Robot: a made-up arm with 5 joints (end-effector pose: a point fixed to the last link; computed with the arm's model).
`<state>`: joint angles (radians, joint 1 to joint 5).
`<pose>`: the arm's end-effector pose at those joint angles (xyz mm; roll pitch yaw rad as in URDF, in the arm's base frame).
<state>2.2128 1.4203 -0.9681 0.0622 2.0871</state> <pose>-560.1 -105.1 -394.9 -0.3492 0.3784 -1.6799</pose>
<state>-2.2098 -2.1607 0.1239 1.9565 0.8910</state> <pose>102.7 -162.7 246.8 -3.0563 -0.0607 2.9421</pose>
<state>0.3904 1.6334 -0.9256 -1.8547 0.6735</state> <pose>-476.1 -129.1 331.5 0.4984 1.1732 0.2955</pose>
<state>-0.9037 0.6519 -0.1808 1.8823 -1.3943</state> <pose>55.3 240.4 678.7 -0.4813 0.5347 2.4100</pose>
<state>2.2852 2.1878 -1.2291 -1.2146 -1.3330</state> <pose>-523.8 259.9 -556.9 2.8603 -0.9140 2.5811</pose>
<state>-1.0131 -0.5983 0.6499 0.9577 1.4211</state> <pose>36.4 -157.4 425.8 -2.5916 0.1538 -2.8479</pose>
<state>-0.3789 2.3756 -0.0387 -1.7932 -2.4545</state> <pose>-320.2 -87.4 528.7 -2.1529 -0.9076 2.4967</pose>
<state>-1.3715 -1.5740 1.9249 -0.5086 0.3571</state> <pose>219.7 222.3 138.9 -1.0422 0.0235 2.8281</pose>
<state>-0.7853 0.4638 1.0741 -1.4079 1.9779</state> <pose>-82.4 118.7 -108.4 2.2422 0.8800 1.4305</pose>
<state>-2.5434 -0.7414 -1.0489 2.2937 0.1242</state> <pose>424.9 -268.3 166.5 0.6034 0.9757 1.8080</pose>
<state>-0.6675 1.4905 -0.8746 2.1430 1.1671</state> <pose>42.6 404.3 608.0 -3.1009 0.3465 0.5365</pose>
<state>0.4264 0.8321 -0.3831 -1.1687 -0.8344</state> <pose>-412.7 -330.1 198.4 0.4443 -0.9231 -0.0703</pose>
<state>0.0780 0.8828 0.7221 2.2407 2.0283</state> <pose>-139.2 457.6 338.0 -0.1933 -0.4918 2.8176</pose>
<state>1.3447 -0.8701 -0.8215 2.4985 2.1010</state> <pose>-256.0 -333.3 -300.8 0.4017 -0.0094 -1.4583</pose>
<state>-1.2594 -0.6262 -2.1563 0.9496 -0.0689</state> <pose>187.9 -417.9 -74.8 0.2968 -0.8080 1.1308</pose>
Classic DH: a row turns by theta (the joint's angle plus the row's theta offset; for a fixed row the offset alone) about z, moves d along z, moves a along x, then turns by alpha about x. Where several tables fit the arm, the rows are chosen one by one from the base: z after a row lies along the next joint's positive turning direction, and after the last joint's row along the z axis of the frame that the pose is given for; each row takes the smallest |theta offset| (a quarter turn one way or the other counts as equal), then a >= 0, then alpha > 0; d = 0 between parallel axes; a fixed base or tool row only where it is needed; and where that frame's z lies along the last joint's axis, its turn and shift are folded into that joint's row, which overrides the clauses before.
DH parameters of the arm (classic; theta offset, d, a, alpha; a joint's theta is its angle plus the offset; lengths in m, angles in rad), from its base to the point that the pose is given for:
base (fixed): 0 0.055 0 1.5708
joint 1: 1.5708 -0.1 0.161 -1.5708
joint 2: -1.5708 -0.002 0.213 1.5708
joint 3: 0 -0.027 -0.119 -1.5708
joint 4: -1.5708 0.353 0.057 1.5708
joint 5: -1.5708 -0.296 0.077 1.5708
tool (fixed): 0 0.083 0 0

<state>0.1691 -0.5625 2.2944 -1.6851 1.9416</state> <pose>455.0 71.1 -21.0 2.1149 -0.0663 -0.3537</pose>
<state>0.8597 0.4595 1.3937 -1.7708 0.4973</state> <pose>175.7 42.3 106.6 2.4263 -0.8451 -1.4590</pose>
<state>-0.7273 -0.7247 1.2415 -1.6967 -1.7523</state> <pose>89.9 472.3 154.2 0.7958 -0.5375 -3.1108</pose>
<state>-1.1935 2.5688 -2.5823 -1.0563 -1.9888</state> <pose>710.4 347.3 -90.3 2.9707 1.2322 -2.7000</pose>
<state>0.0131 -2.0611 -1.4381 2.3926 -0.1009</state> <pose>-386.6 130.8 -280.3 0.6451 -1.1518 -1.4434</pose>
